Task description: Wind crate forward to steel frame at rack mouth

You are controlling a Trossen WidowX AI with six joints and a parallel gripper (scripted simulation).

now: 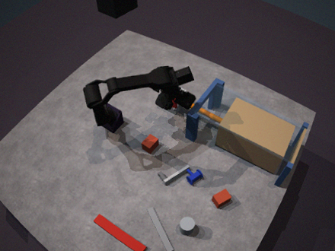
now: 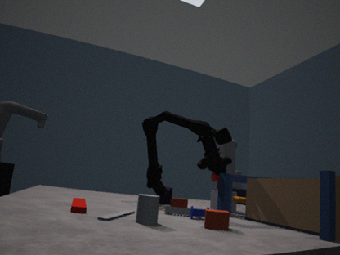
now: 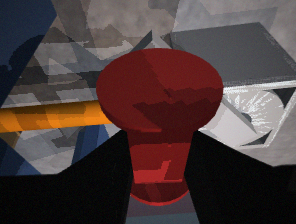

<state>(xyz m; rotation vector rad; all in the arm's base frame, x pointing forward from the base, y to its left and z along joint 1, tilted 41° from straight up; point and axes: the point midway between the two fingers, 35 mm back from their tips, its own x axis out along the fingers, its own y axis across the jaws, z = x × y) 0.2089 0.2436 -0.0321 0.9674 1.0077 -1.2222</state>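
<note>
Now: gripper tip 30 mm past the winch handle with red knob, 30 mm above it and 10 mm to the right of it. The rest, counted from my gripper tip: blue t-shaped piece 240 mm ahead, 190 mm to the right, 120 mm below; grey strip 450 mm to the right, 300 mm ahead, 130 mm below; grey winch 100 mm below, 90 mm behind, 40 mm to the left.
</note>
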